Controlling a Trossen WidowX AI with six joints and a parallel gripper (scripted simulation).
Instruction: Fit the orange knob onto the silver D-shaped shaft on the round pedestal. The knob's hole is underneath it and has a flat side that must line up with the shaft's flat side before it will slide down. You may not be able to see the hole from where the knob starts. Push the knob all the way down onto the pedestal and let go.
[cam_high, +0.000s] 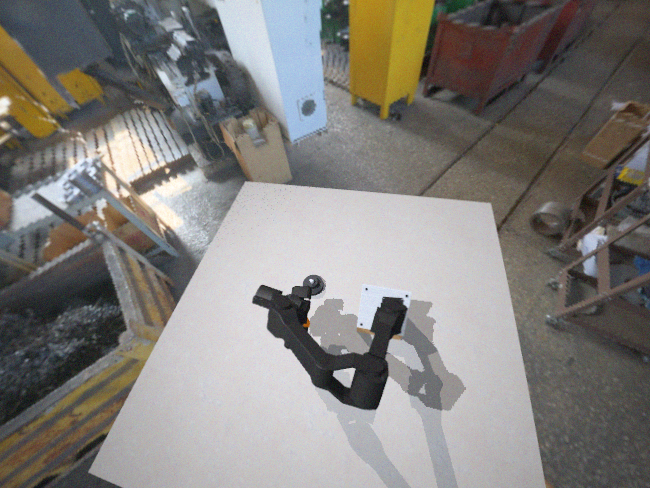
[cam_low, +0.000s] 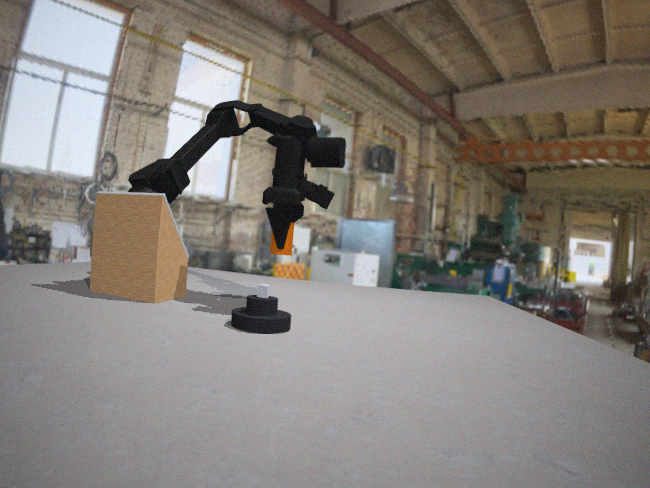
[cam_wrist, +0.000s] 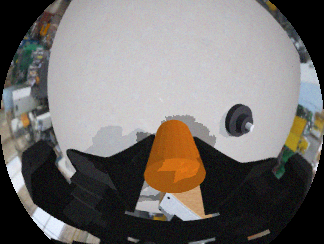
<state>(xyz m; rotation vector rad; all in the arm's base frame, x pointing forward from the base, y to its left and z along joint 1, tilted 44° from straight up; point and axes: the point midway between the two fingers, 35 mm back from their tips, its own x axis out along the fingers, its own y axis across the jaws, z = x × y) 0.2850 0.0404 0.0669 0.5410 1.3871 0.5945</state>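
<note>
My gripper tip is now 180 mm to the left of the black round pedestal, 80 mm above it and 10 mm short of it. Also, from my gripper tip: orange knob 30 mm above.
</note>
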